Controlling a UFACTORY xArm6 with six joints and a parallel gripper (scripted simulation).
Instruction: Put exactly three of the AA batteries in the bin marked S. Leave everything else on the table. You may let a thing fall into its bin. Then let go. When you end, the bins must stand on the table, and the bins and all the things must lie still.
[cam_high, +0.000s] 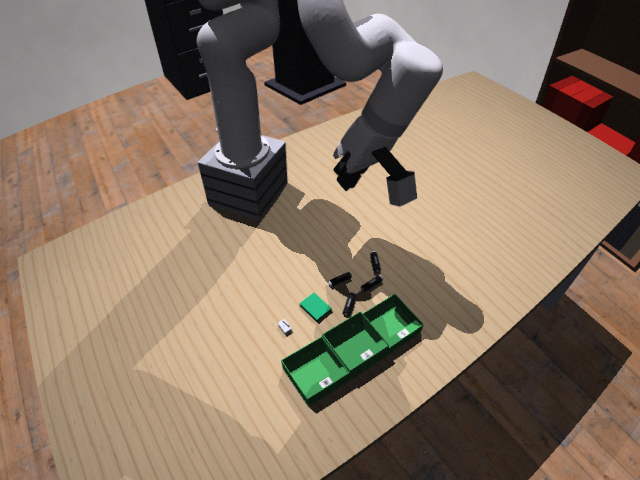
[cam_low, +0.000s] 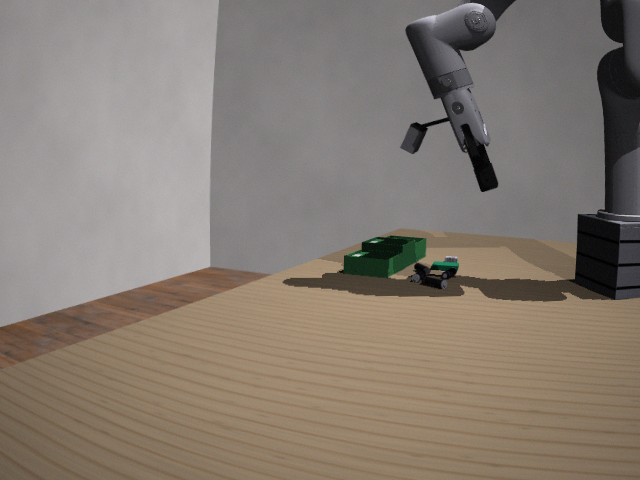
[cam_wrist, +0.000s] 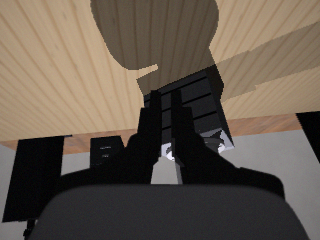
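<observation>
Now: the green bin marked S 200 mm ahead of my hand, 170 mm to the right of it and 170 mm below it. The rest, counted from my hand: flat green block (80 mm ahead, 160 mm to the right, 180 mm below); small white block (70 mm ahead, 230 mm to the right, 180 mm below).
</observation>
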